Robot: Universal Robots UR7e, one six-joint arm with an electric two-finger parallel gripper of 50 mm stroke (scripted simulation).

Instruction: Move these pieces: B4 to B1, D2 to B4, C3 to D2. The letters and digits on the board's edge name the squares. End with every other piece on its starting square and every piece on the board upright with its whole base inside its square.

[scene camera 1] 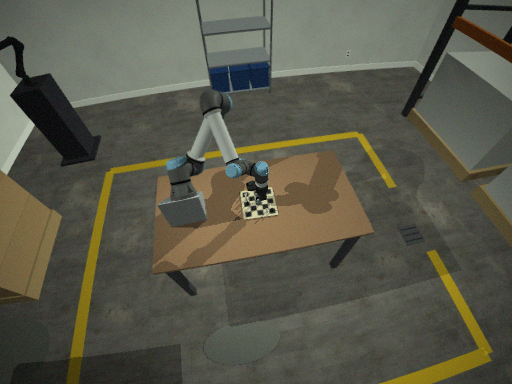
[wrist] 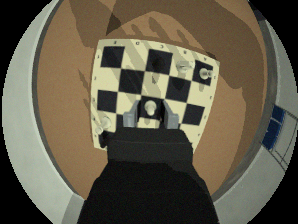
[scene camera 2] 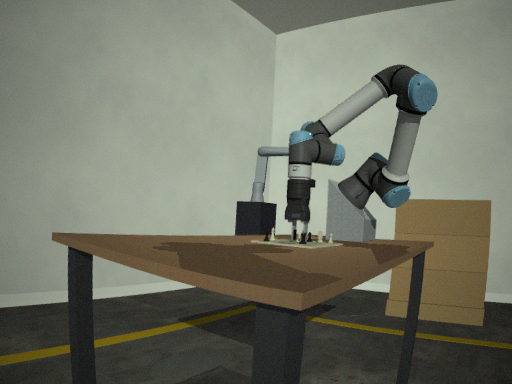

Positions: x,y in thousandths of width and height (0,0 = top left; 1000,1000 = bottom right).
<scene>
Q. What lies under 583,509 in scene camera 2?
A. My gripper.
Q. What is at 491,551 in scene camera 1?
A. A chessboard.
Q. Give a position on a chessboard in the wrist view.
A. At 414,324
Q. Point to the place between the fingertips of my gripper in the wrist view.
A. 505,480
</scene>
